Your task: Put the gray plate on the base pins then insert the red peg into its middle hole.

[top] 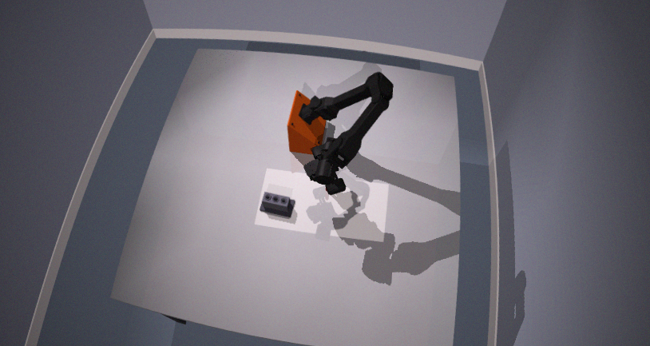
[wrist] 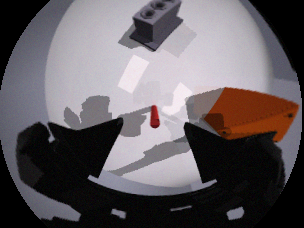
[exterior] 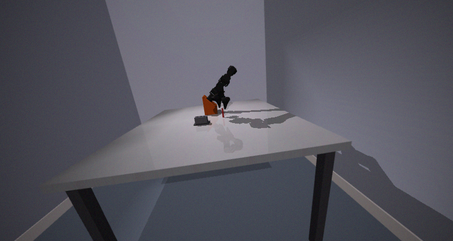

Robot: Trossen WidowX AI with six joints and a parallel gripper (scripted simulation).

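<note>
My gripper tip is now 40 mm above the red peg. Also, from my gripper tip: gray plate 170 mm to the right, 110 mm ahead, 30 mm below.
</note>
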